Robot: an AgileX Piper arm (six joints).
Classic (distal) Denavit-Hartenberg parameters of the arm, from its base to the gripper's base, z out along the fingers. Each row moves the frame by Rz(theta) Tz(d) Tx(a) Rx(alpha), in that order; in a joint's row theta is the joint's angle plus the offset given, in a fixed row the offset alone. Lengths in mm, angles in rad.
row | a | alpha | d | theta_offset
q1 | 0 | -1.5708 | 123 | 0
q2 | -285 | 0 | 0 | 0.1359
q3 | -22 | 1.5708 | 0 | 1.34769
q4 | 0 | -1.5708 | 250.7 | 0
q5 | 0 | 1.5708 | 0 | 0
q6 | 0 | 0 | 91 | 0
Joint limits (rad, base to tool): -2.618..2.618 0..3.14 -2.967..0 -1.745..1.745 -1.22..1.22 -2.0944..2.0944
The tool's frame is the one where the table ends.
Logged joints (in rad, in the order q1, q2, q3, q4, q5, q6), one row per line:
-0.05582, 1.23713, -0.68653, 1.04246, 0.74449, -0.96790
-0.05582, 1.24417, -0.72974, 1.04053, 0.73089, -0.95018
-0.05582, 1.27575, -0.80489, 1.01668, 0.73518, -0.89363
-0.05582, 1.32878, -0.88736, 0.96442, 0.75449, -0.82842
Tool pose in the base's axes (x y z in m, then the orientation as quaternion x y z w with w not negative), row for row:
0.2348, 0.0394, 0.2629, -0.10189, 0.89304, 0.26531, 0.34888
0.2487, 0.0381, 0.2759, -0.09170, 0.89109, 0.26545, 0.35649
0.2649, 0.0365, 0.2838, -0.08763, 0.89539, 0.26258, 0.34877
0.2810, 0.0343, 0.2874, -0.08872, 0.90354, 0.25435, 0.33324
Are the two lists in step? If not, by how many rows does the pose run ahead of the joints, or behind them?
The pose runs 1 row ahead of the joints: the pose in row i belongs to the joints in row i + 1.
